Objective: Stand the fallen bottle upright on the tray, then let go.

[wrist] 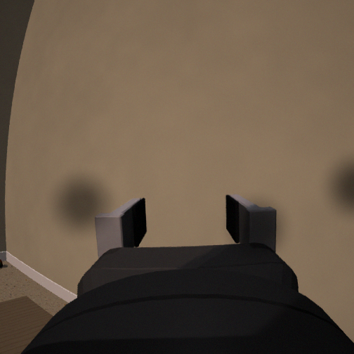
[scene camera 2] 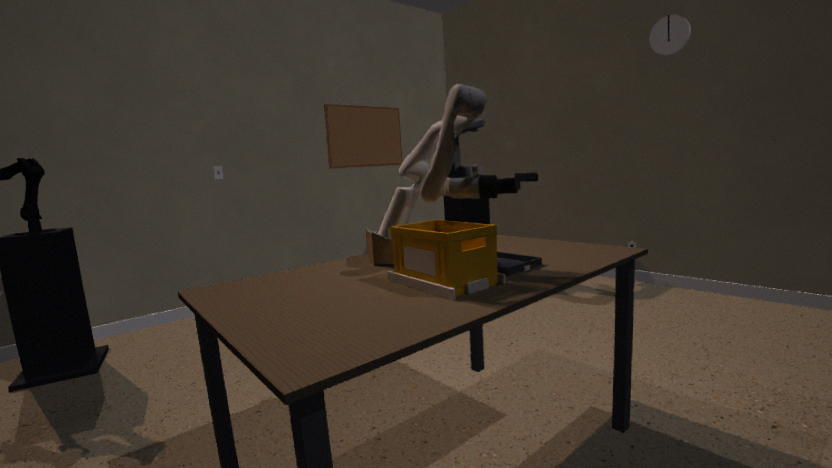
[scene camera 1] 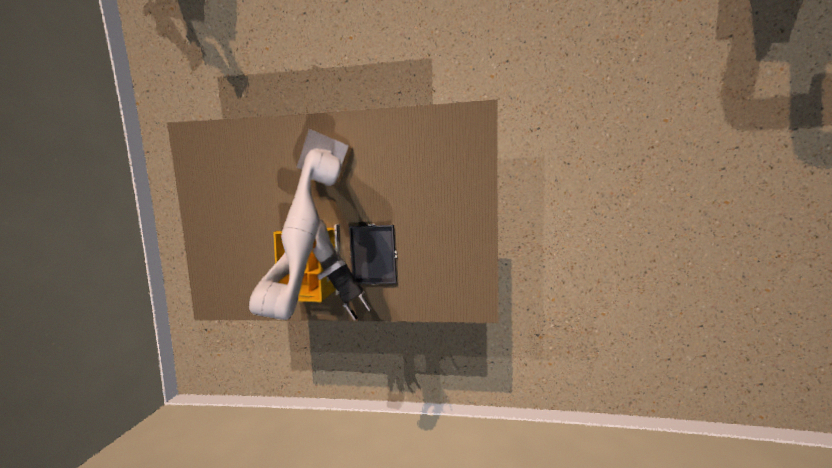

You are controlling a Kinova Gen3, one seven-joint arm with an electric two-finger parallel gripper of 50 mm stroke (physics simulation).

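Where they show: gripper, between the fingertips: [scene camera 2: 537,176] [scene camera 1: 362,314]; arm's base, origin of its link: [scene camera 2: 388,238].
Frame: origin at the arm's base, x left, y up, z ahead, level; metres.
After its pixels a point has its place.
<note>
The fallen bottle does not show in any of the three views. The dark, shallow rectangular tray [scene camera 1: 381,264] {x 0.277, y -0.085, z 0.398 m} [scene camera 2: 517,263] {x 0.294, y -0.085, z 0.408 m} lies flat on the table, right of the yellow crate in scene camera 1, and no bottle shows on it. My gripper [scene camera 1: 361,314] {x 0.298, y 0.212, z 0.506 m} [scene camera 2: 531,176] {x 0.298, y 0.212, z 0.506 m} [wrist: 185,213] is open, its two fingers wide apart with nothing between them. It points horizontally, well above the table top, and its tips are beyond the tray's lower edge in scene camera 1, near the table's edge. The wrist view shows a bare wall between and beyond the fingers.
A yellow crate [scene camera 1: 276,244] {x -0.114, y 0.081, z 0.347 m} [scene camera 2: 468,267] {x -0.023, y -0.019, z 0.560 m} stands beside the tray, partly under my arm in scene camera 1. Low pale rails [scene camera 2: 421,283] {x -0.118, y -0.068, z 0.457 m} run along its foot. My arm's base stands by an angled block [scene camera 1: 317,140] {x -0.018, y 0.018, z -0.076 m} [scene camera 2: 381,250] {x -0.056, y -0.035, z 0.047 m}. The wooden table [scene camera 1: 448,203] {x 0.522, y -0.090, z 0.092 m} [scene camera 2: 325,314] {x -0.411, y -0.090, z 0.477 m} ends close below my gripper in scene camera 1.
</note>
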